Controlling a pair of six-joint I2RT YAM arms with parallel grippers.
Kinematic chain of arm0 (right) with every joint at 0, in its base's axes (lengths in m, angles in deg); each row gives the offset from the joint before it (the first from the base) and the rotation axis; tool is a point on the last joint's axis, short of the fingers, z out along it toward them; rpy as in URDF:
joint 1: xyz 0 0 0.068 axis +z
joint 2: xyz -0.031 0.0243 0.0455 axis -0.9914 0.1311 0
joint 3: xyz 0.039 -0.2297 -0.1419 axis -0.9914 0.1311 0
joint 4: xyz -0.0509 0.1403 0.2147 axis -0.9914 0.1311 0
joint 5: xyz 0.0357 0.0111 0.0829 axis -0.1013 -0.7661 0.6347
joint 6: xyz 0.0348 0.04 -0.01 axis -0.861 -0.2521 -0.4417
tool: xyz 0 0 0 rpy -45.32 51.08 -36.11
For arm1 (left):
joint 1: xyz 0 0 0.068 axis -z
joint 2: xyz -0.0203 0.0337 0.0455 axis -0.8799 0.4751 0
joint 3: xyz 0.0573 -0.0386 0.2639 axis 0.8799 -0.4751 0
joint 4: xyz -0.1 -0.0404 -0.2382 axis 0.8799 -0.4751 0
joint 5: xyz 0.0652 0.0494 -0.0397 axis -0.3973 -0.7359 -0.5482
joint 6: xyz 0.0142 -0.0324 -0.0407 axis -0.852 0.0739 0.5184
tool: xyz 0 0 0 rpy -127.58 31.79 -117.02
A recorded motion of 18 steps. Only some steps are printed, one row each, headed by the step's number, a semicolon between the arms.
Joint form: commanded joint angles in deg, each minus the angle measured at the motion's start. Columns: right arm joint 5, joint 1, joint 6, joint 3, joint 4, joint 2; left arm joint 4, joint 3, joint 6, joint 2, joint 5, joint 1.
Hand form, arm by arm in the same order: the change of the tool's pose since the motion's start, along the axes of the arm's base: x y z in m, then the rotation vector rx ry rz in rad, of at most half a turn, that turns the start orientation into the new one. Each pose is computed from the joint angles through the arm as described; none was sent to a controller.
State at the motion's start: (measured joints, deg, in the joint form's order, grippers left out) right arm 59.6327 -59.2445 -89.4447 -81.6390 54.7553 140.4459; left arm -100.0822 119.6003 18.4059 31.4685 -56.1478 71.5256
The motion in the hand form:
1: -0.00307 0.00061 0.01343 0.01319 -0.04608 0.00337; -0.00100 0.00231 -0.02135 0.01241 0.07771 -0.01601
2: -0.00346 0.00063 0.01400 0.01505 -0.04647 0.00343; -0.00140 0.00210 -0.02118 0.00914 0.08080 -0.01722
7: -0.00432 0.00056 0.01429 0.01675 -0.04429 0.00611; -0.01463 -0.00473 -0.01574 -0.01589 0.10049 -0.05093
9: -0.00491 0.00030 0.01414 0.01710 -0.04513 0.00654; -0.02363 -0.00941 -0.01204 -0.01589 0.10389 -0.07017
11: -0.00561 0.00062 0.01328 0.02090 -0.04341 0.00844; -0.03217 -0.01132 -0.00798 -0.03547 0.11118 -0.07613
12: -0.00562 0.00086 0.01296 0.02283 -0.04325 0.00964; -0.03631 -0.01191 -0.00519 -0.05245 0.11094 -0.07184
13: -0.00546 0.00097 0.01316 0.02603 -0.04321 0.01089; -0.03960 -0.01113 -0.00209 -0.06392 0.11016 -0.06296
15: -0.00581 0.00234 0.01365 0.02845 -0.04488 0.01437; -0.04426 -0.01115 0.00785 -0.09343 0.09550 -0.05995
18: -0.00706 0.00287 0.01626 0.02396 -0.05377 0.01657; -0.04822 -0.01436 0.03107 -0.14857 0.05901 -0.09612
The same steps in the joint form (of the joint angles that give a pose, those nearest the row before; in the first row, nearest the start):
1: -0.35 0.28 0.09 -0.40 -0.72 -1.60; -1.58 0.06 -1.16 2.91 0.45 -0.32
2: -0.28 0.30 0.03 -0.38 -0.70 -1.70; -1.76 0.05 -1.13 2.86 0.67 -0.30
7: -0.10 0.33 0.08 -0.26 -0.58 -1.86; -2.54 -2.61 -1.42 0.27 2.50 0.78
9: -0.09 0.33 0.10 0.00 -0.73 -2.02; -2.61 -4.57 -1.62 -1.59 2.65 1.65
11: 0.14 0.39 0.03 0.35 -0.96 -2.14; -2.89 -6.39 -1.17 -3.46 3.76 2.07
12: 0.26 0.41 0.02 0.42 -1.08 -2.14; -2.85 -7.34 -0.50 -4.54 4.55 2.20
13: 0.45 0.40 0.02 0.37 -1.12 -2.12; -2.98 -8.06 0.14 -5.53 5.01 2.15
15: 0.52 0.59 -0.02 0.29 -1.18 -2.12; -3.19 -8.83 0.87 -7.64 6.36 2.18
18: 0.11 0.77 0.15 0.19 -1.11 -2.45; -4.41 -8.16 0.30 -10.90 9.50 2.48

